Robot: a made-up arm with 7 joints.
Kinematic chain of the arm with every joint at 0, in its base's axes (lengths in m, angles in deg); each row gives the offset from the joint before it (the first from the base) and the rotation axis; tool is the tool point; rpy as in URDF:
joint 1: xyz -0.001 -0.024 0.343 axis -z
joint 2: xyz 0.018 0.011 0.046 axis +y
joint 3: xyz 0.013 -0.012 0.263 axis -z
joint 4: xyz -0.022 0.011 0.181 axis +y
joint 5: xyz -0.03 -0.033 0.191 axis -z
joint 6: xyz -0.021 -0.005 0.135 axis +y
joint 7: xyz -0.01 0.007 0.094 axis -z
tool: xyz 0.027 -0.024 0.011 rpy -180 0 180
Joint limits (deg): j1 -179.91..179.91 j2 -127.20..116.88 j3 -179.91..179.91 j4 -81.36..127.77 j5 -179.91..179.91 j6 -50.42..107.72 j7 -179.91..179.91
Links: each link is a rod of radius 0.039 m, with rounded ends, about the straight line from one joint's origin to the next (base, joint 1, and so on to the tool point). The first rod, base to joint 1, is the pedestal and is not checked.
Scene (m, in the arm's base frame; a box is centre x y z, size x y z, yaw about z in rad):
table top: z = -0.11
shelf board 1: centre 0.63 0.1 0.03 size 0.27 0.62 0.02 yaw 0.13
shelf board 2: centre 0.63 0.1 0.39 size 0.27 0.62 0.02 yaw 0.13
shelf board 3: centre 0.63 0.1 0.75 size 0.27 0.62 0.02 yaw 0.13
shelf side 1: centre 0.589 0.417 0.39 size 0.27 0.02 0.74 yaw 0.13
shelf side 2: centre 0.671 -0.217 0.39 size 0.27 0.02 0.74 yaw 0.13
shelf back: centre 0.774 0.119 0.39 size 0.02 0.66 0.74 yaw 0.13
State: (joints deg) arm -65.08 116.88 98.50 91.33 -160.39 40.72 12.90
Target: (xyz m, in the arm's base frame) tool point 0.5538 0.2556 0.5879
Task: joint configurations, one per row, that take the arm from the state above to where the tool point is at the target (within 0.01 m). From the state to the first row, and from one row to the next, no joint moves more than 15 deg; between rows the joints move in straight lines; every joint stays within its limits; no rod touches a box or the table.
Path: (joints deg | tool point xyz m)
1: -73.47 116.88 93.37 101.30 -158.31 41.98 13.15 | 0.4807 0.2520 0.1774
2: -81.86 116.88 88.23 111.28 -156.23 43.24 13.41 | 0.4136 0.2432 0.1766
3: -90.24 116.88 83.10 121.25 -154.15 44.50 13.66 | 0.3447 0.2263 0.1776
4: -87.84 109.94 94.43 121.26 -155.71 42.02 13.68 | 0.3658 0.2567 0.2756
5: -85.45 103.00 105.75 121.27 -157.27 39.53 13.71 | 0.3735 0.2664 0.3812
6: -83.05 96.06 117.08 121.28 -158.82 37.04 13.73 | 0.3651 0.2558 0.4876
7: -80.65 89.12 128.40 121.29 -160.38 34.55 13.75 | 0.3393 0.2276 0.5879
8: -73.88 87.72 125.21 110.86 -161.23 35.46 13.39 | 0.4132 0.2441 0.5936
9: -67.12 86.31 122.02 100.44 -162.09 36.38 13.03 | 0.4853 0.2533 0.5930
10: -60.36 84.90 118.82 90.01 -162.94 37.29 12.66 | 0.5538 0.2556 0.5879

